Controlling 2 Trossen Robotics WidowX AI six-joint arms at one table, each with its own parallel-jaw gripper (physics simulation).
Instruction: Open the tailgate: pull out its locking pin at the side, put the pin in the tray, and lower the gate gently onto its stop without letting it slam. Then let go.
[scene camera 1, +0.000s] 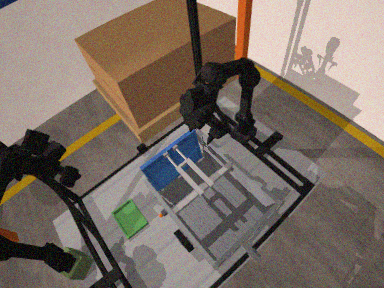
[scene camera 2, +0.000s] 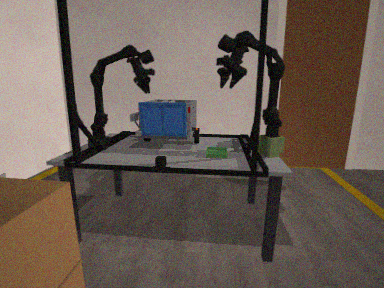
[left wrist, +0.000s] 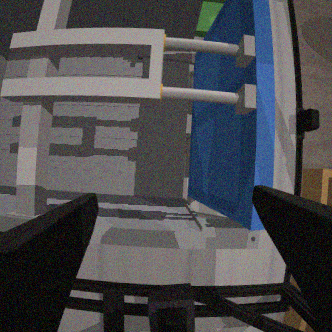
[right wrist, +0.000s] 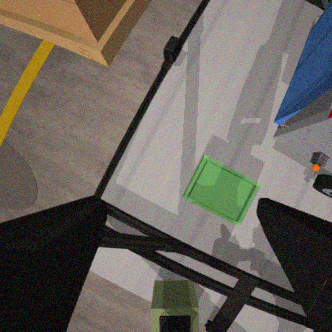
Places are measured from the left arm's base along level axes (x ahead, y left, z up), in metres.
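Where they show: left gripper, fingertip midpoint: (scene camera 1: 199, 137) (scene camera 2: 148, 93) (left wrist: 176, 197); right gripper, fingertip midpoint: (scene camera 2: 225, 88) (right wrist: 182, 207); left arm's base at its link origin: (scene camera 1: 244, 129) (scene camera 2: 98, 138) (left wrist: 171, 320); right arm's base at its link origin: (scene camera 1: 67, 262) (scene camera 2: 271, 136) (right wrist: 174, 327).
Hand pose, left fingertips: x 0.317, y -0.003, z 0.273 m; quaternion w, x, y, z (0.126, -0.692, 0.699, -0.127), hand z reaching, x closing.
Note:
Each offset is from my left fingertips to the top centre of the thing. "spot": to the spot under its first point.
The blue tailgate (scene camera 1: 159, 173) (scene camera 2: 162, 120) (left wrist: 225, 150) (right wrist: 314, 62) stands raised, roughly upright, at the end of the grey box body. Two pale rods @[0.079 m ahead, 0.003 m left, 0.045 m down] (left wrist: 200, 94) reach its inner face. The locking pin's orange end @[spot: 0.288 m ahead, 0.033 m left, 0.212 m down] (scene camera 1: 161, 215) (scene camera 2: 197, 129) (right wrist: 316, 168) shows at the body's side, near the gate's lower corner. The green tray @[0.402 m ahead, 0.111 m right, 0.313 m down] (scene camera 1: 131, 219) (scene camera 2: 217, 152) (left wrist: 208, 19) (right wrist: 222, 190) shows no pin inside. My left gripper (scene camera 1: 212, 136) (scene camera 2: 147, 90) (left wrist: 176, 197) is open and empty above the gate's far end. My right gripper (scene camera 2: 227, 86) (right wrist: 182, 207) is open and empty, high above the tray side.
A black frame rail @[spot: 0.346 m ahead, 0.384 m right, 0.344 m down] (scene camera 2: 210, 171) (right wrist: 142, 112) edges the table, with a small black block @[spot: 0.115 m ahead, 0.364 m right, 0.299 m down] (scene camera 2: 160, 161) (right wrist: 172, 48) on it. Black uprights (scene camera 2: 68, 75) stand at the table's sides. A large cardboard box (scene camera 1: 155, 65) stands on the floor beyond the table. A dark wheel @[0.294 m ahead, 0.158 m left, 0.231 m down] (scene camera 1: 183, 240) shows beside the body.

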